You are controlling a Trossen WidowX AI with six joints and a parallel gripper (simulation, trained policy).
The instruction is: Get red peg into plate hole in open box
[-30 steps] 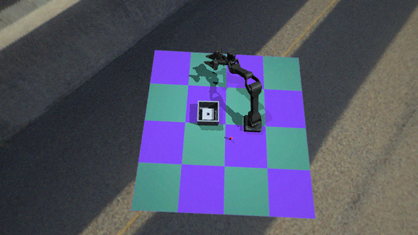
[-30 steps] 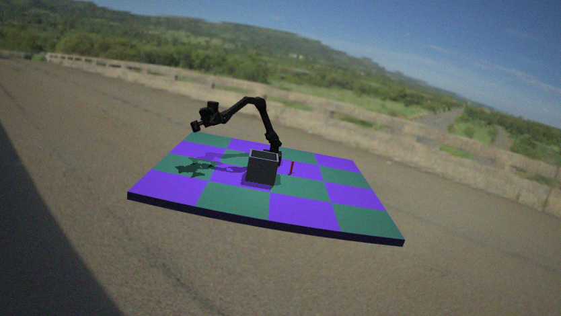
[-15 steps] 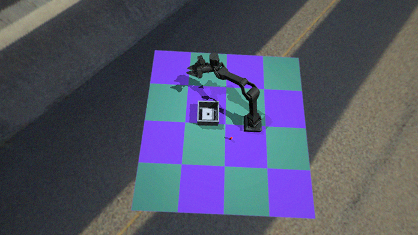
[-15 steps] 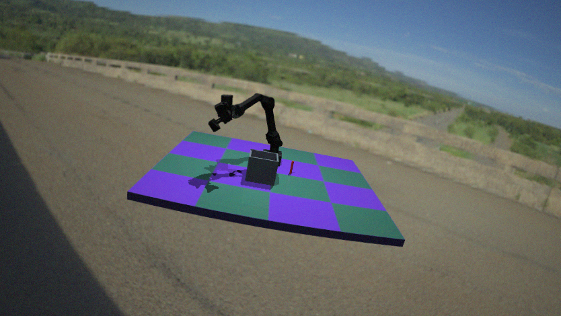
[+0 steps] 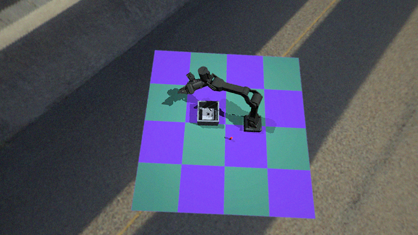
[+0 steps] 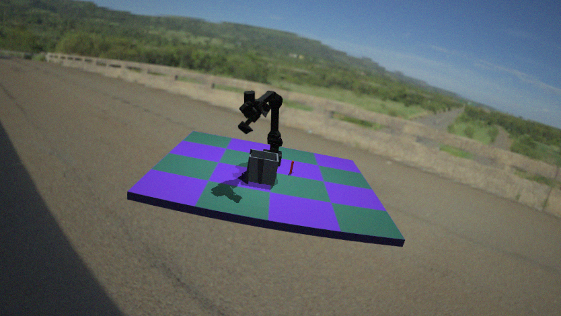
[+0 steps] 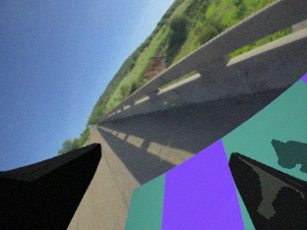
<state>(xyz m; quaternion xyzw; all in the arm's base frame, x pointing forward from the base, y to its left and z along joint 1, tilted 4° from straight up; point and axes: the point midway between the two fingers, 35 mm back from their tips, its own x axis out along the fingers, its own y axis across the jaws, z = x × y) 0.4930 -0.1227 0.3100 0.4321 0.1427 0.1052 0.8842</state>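
My gripper tip is 370 mm past the red peg, 250 mm to the right of it and 300 mm above it. Round my gripper tip: plate (190 mm behind, 60 mm to the left, 300 mm below).
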